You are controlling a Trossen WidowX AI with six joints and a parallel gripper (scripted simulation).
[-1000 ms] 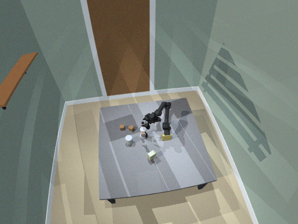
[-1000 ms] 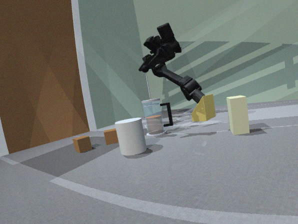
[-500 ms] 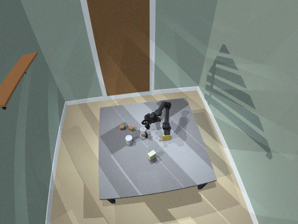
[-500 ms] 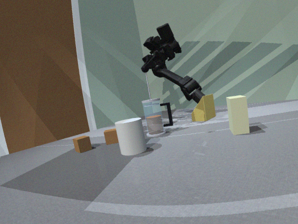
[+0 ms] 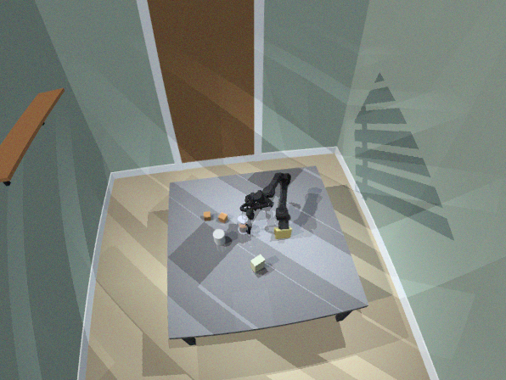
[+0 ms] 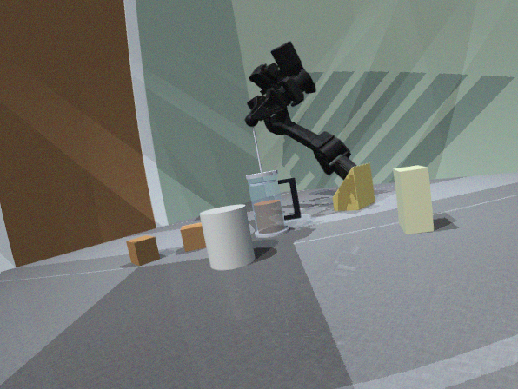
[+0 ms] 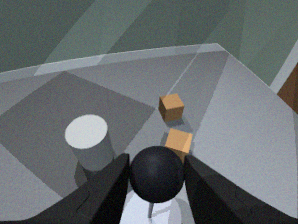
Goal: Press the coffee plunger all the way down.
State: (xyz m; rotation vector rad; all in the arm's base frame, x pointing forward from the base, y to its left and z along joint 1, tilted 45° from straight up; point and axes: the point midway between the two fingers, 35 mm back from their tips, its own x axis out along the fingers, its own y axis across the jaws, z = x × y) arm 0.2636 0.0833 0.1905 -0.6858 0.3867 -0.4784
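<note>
The coffee press is 13 cm below my gripper tip, 2 cm to the left of it and 2 cm behind it. Round my gripper tip: white cylinder (22 cm below, 17 cm ahead, 7 cm to the left).
</note>
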